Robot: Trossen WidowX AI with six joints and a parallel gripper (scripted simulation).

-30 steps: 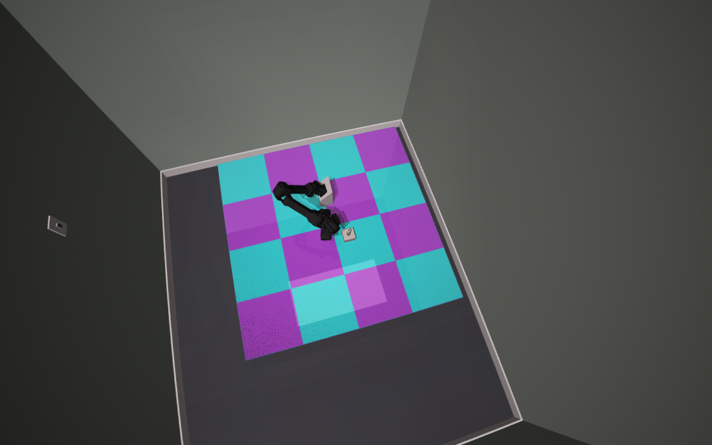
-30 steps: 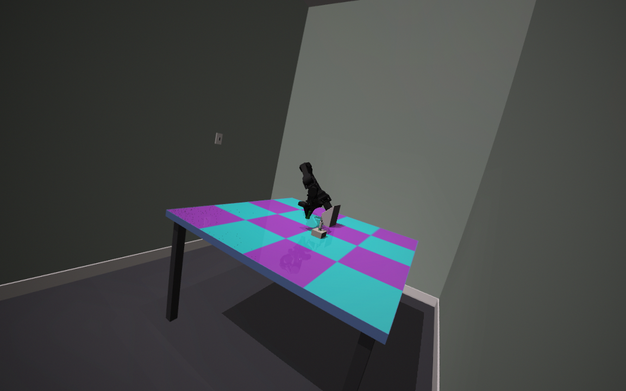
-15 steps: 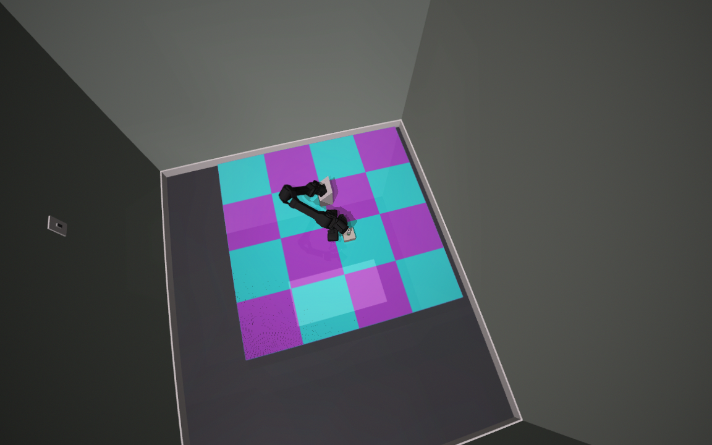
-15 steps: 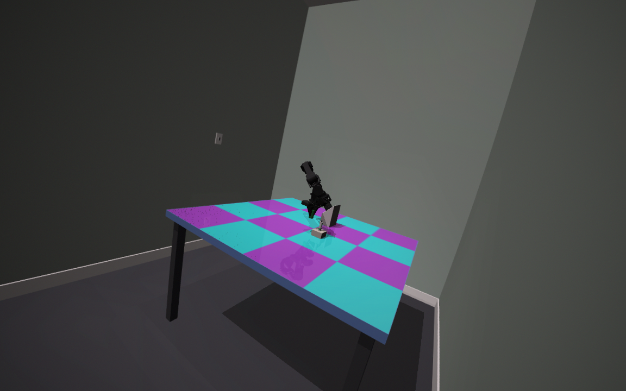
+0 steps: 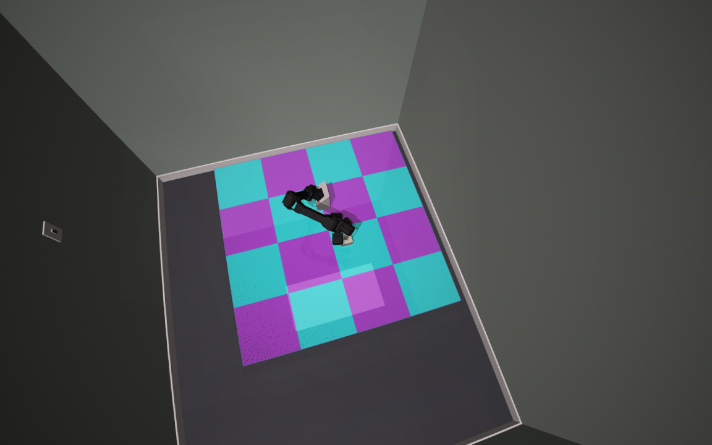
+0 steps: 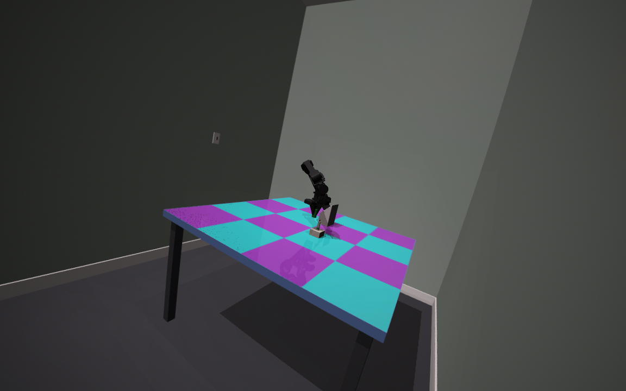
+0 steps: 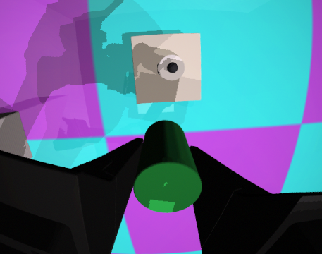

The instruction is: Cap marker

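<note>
My gripper tip is now 1 cm short of the holder block, 5 cm to the right of it and 10 cm above it. Also, from my gripper tip: green cap: 1 cm above.
</note>
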